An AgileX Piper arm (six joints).
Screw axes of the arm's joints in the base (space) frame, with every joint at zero. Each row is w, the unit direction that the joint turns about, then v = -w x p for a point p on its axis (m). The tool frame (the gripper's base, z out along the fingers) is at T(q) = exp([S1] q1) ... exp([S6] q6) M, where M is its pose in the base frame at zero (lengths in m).
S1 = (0, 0, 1, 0.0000, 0.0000, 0.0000)
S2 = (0, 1, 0, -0.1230, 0.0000, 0.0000)
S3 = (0, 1, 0, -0.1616, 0.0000, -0.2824)
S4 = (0.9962, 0, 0.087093, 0.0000, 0.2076, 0.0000)
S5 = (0, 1, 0, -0.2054, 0.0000, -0.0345)
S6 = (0.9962, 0, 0.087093, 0.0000, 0.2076, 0.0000)
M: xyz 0.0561 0.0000 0.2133 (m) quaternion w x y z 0.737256 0 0.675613 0
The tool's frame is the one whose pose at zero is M.
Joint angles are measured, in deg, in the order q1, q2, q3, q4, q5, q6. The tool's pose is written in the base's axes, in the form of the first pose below.
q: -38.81 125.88 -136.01 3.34 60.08 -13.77
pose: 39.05 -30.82 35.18; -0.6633 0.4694 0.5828; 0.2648 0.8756 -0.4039; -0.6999 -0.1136 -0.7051
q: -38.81 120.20 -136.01 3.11 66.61 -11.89
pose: 36.54 -28.81 39.22; -0.6595 0.4853 0.5741; 0.2935 0.8693 -0.3978; -0.6921 -0.0939 -0.7157
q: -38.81 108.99 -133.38 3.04 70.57 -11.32
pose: 31.80 -24.99 45.99; -0.6113 0.4952 0.6173; 0.2623 0.8627 -0.4323; -0.7466 -0.1023 -0.6573
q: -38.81 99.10 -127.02 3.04 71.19 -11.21
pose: 27.76 -21.75 49.43; -0.5804 0.5001 0.6426; 0.2392 0.8591 -0.4525; -0.7784 -0.1089 -0.6183
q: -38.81 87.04 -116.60 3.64 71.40 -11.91
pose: 22.99 -17.79 51.30; -0.5683 0.4907 0.6605; 0.2182 0.8639 -0.4540; -0.7933 -0.1139 -0.5981
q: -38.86 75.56 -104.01 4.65 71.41 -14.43
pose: 18.78 -14.24 50.70; -0.5958 0.4565 0.6608; 0.1932 0.8801 -0.4337; -0.7795 -0.1307 -0.6126
